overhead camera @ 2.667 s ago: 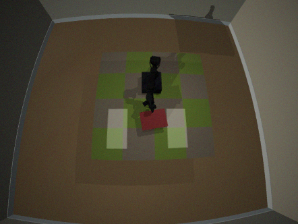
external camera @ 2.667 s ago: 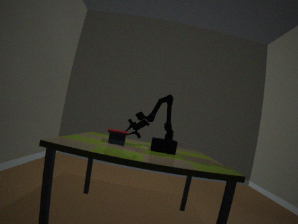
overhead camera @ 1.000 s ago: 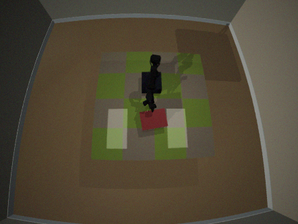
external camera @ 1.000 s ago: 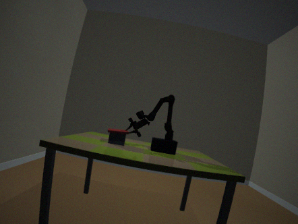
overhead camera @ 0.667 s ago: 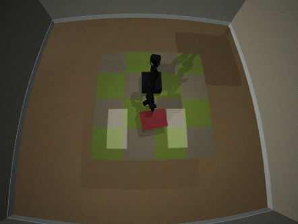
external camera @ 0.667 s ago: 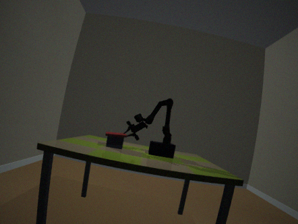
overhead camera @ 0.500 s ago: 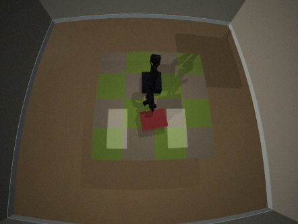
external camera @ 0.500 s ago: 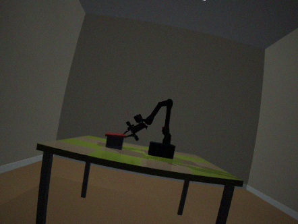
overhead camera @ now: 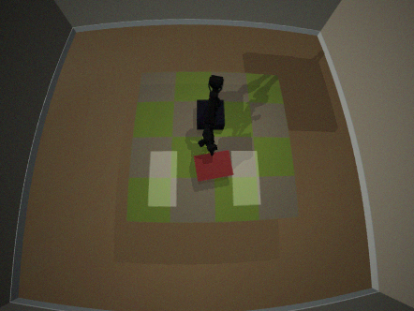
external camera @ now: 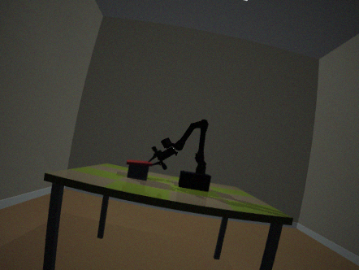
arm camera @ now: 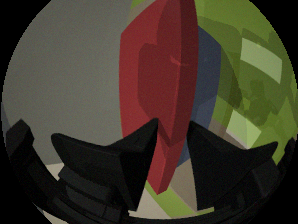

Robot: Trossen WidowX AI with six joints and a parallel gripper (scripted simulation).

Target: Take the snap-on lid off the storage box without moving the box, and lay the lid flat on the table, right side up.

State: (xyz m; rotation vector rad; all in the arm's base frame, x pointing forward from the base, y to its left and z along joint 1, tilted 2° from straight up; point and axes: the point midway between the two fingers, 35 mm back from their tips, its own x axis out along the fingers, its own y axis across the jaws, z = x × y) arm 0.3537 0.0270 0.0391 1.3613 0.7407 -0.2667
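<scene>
My gripper tip is 70 mm short of the red lid and 20 mm to the right of it. The rest, counted from my gripper tip: storage box (70 mm ahead, 60 mm below, 20 mm to the left).
</scene>
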